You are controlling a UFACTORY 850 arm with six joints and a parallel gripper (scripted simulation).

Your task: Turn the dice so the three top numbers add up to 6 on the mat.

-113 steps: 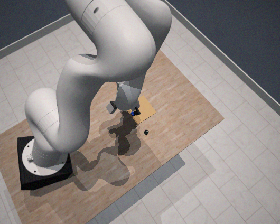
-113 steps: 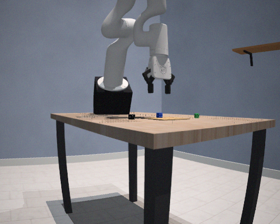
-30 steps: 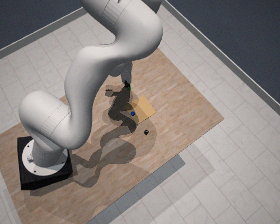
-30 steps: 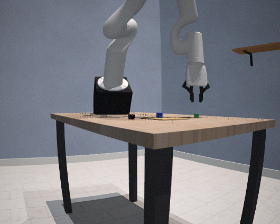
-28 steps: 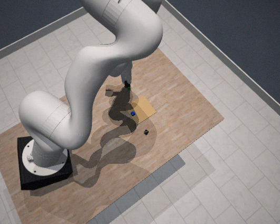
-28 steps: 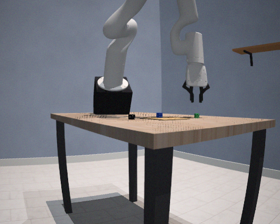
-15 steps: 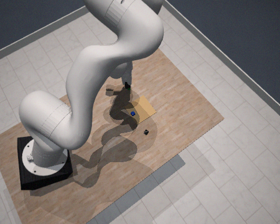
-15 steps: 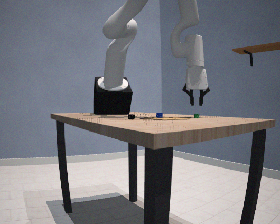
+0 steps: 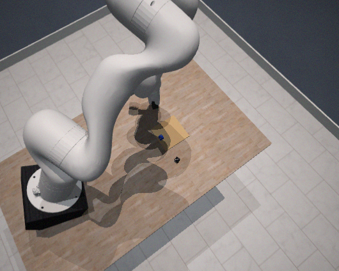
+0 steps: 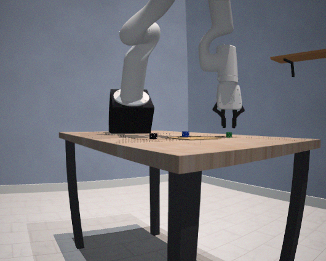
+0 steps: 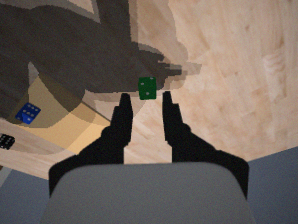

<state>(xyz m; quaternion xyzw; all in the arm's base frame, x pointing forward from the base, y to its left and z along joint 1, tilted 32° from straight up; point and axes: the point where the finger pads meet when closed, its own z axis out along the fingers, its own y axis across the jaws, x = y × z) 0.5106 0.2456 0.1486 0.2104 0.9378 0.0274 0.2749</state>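
Right now my hand is 5 cm above the green die. The rest, counted from my hand: blue die (5 cm behind, 17 cm to the right, 4 cm below); then black die (3 cm behind, 30 cm to the right, 5 cm below); then tan mat (16 cm to the right, 5 cm below).
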